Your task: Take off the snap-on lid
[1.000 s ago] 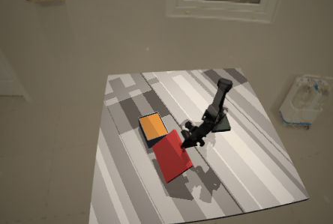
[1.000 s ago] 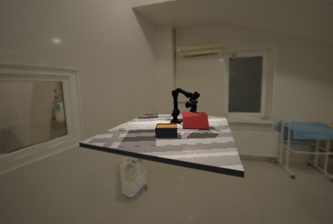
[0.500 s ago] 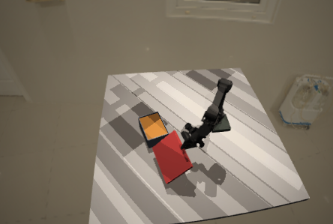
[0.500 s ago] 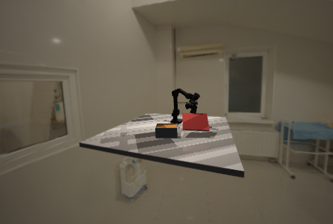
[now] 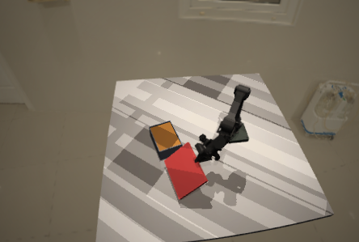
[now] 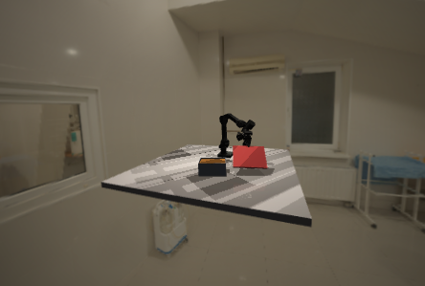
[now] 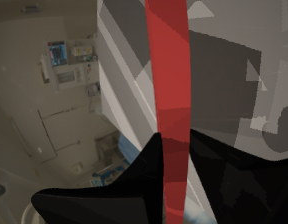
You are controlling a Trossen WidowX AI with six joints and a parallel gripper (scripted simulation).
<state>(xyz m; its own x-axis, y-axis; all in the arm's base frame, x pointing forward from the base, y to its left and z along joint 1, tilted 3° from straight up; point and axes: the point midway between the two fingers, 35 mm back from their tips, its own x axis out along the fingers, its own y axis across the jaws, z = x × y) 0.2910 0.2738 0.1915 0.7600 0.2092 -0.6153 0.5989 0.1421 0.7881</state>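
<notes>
My gripper tip is now 60 mm short of the lid, 10 mm to the right of it and 50 mm above it. Round my gripper tip: storage box (140 mm ahead, 260 mm to the right, 130 mm below).
</notes>
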